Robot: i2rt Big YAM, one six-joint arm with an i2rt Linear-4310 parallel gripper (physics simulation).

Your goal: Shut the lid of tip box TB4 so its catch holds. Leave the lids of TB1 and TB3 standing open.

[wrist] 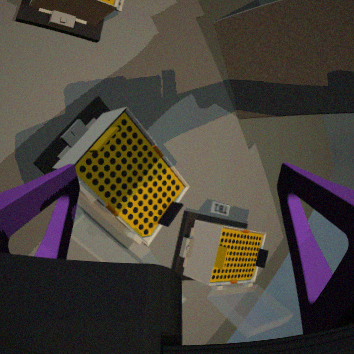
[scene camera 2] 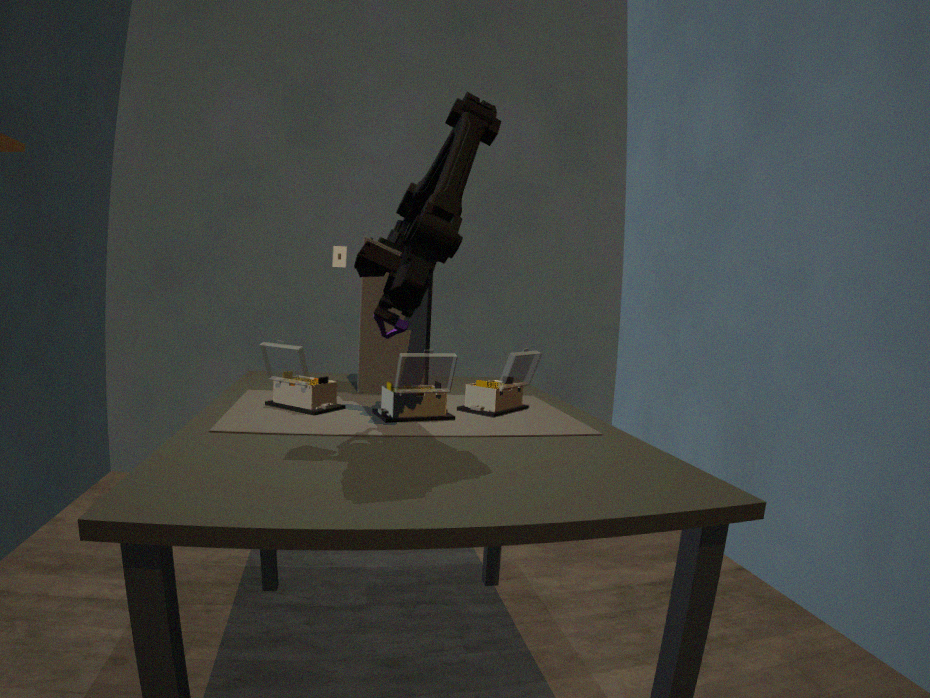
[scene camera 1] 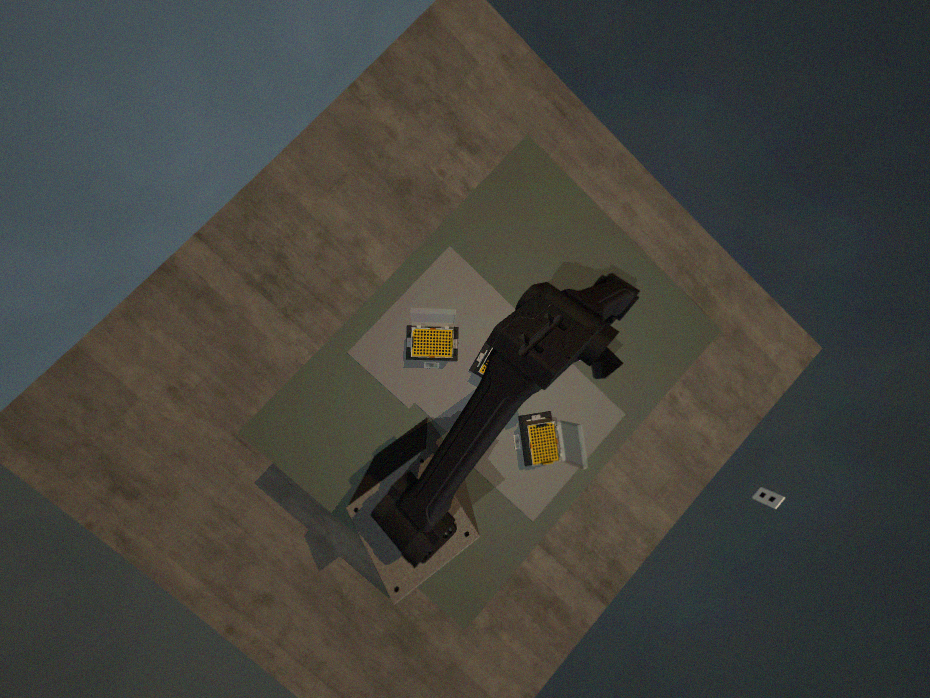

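Where they show: gripper, fingertip midpoint: [wrist: 177, 174] [scene camera 2: 393, 320]; arm's base, origin of the base link: [scene camera 2: 397, 251].
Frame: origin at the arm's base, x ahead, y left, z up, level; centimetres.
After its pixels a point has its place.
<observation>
Tip box TB4 [scene camera 2: 424, 406] {x 38.6, y 7.0, z -35.0 cm} [wrist: 131, 175] is the middle box, mostly hidden under the arm in scene camera 1. Its clear lid [scene camera 2: 426, 371] {x 42.5, y 6.9, z -27.0 cm} stands open; in the wrist view it shows faintly beside the left finger. TB1 [scene camera 1: 431, 343] {x 24.5, y 24.4, z -32.2 cm} [scene camera 2: 492, 397] [wrist: 237, 255] {x 24.9, y 24.2, z -32.3 cm} has its lid [scene camera 1: 432, 316] {x 29.7, y 29.7, z -28.1 cm} [scene camera 2: 521, 368] {x 31.1, y 29.1, z -27.1 cm} [wrist: 250, 312] {x 30.4, y 29.4, z -27.3 cm} open. TB3 [scene camera 1: 543, 443] [scene camera 2: 304, 393], cut off in the wrist view, also has its lid [scene camera 1: 573, 443] {x 35.4, y -24.0, z -27.7 cm} open. My gripper [scene camera 2: 391, 329] {x 40.8, y -0.1, z -17.1 cm} [wrist: 177, 174] {x 40.8, y -0.1, z -17.1 cm} is open and empty, well above the boxes; arm parts hide its fingers in scene camera 1.
The boxes stand on a pale mat [scene camera 1: 450, 270] {x 44.0, y 37.4, z -38.0 cm} [scene camera 2: 247, 424] {x 49.1, y -28.2, z -38.0 cm} on the green-grey table [scene camera 1: 525, 187] {x 79.5, y 41.4, z -38.3 cm} [scene camera 2: 420, 518] {x 92.4, y 3.7, z -38.3 cm}. The arm's tall base pedestal [scene camera 1: 394, 586] {x -10.8, y -4.7, z 2.4 cm} [scene camera 2: 371, 360] {x 6.9, y -5.6, z -29.4 cm} [wrist: 295, 50] {x 7.5, y -1.0, z -24.7 cm} stands behind the mat as seen in scene camera 2. The upper arm passes over the mat.
</observation>
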